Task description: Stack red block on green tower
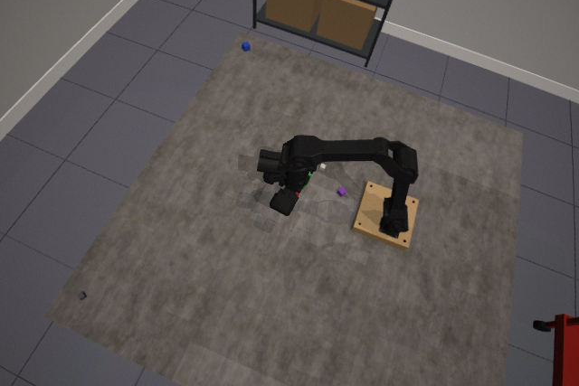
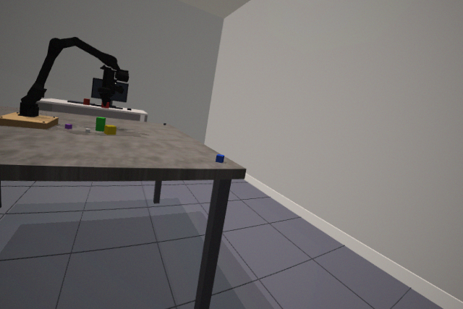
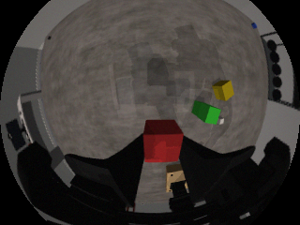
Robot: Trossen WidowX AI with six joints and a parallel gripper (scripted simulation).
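The yellow block lies 5 cm ahead of my gripper tip, 19 cm to the right of it and 10 cm below it. The rest, counted from my gripper tip: small white cube: 5 cm behind, 20 cm to the right, 12 cm below; then purple cube: 14 cm behind, 14 cm to the right, 11 cm below; then red block: 1 cm above.
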